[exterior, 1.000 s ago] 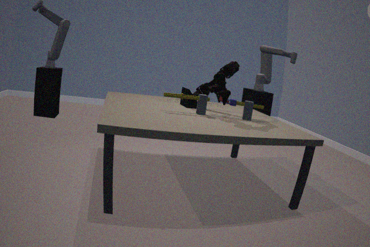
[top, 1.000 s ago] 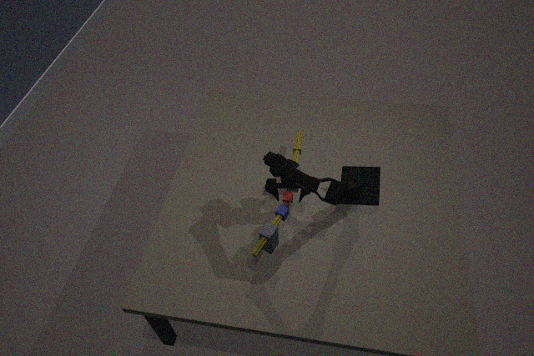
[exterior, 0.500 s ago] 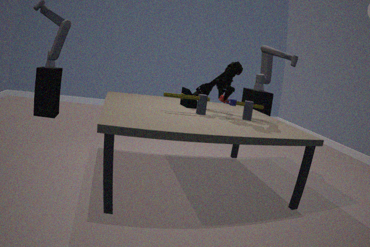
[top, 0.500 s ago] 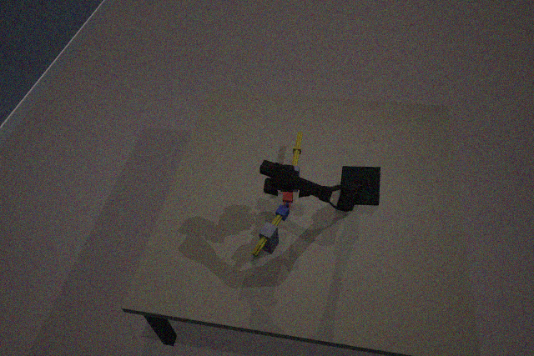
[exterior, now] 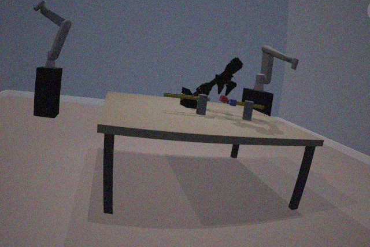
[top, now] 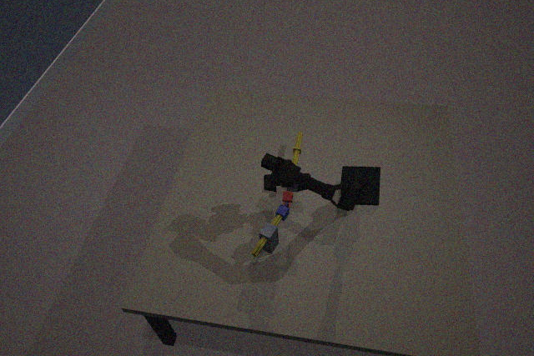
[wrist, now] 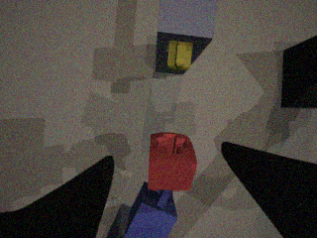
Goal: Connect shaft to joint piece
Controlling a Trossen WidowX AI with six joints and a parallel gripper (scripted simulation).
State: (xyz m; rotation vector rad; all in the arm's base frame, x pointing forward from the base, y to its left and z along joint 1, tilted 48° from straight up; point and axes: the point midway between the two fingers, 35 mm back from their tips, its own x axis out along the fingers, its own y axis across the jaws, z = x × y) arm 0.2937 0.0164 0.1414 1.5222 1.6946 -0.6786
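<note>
My gripper tip is 20 mm to the right of the red square joint piece and 30 mm above it.
</note>
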